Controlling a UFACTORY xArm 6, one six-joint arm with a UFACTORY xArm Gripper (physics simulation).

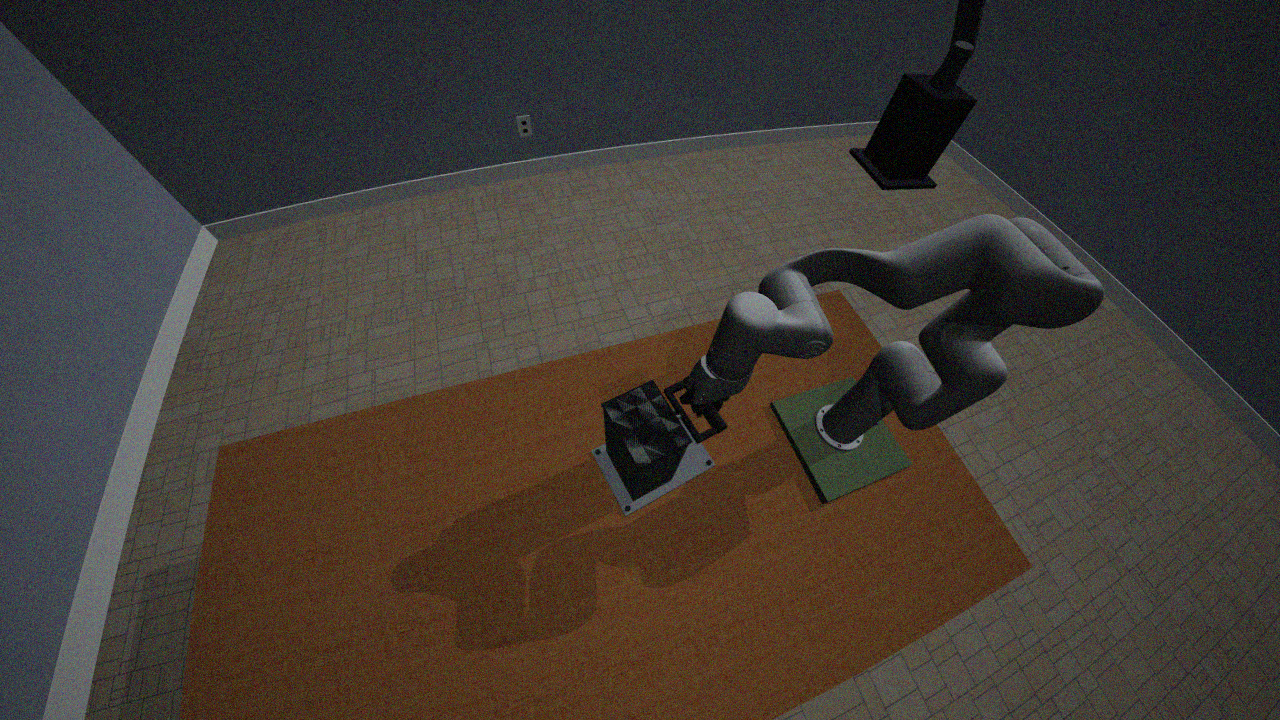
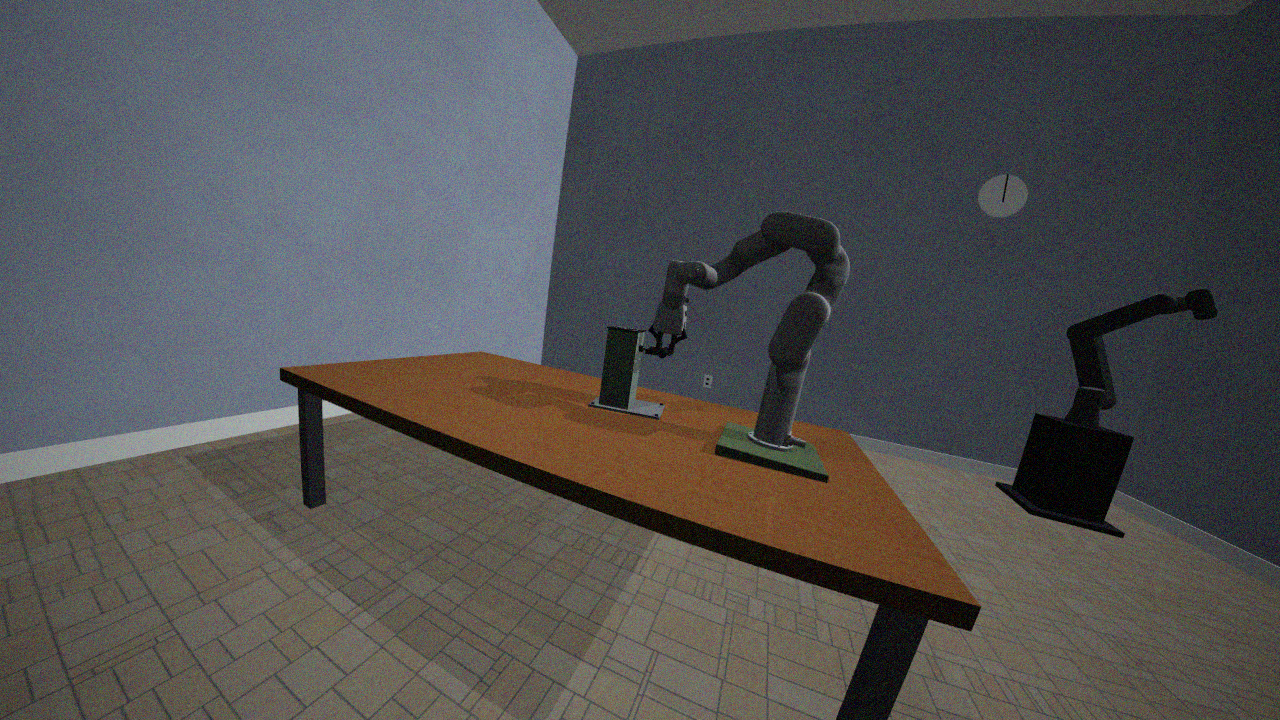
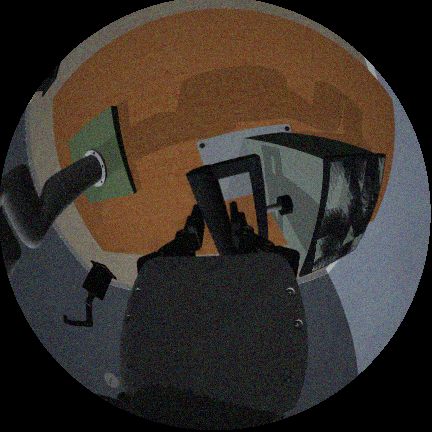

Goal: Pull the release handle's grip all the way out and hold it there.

Labels:
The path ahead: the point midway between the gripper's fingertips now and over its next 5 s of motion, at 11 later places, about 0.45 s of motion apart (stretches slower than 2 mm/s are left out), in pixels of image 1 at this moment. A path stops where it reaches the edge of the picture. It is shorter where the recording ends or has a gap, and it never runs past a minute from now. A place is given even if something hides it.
My gripper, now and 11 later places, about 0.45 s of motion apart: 705,408; 706,406; 719,396; 720,391; 729,387; 718,395; 709,403; 709,406; 706,407; 707,407; 712,404; 722,400

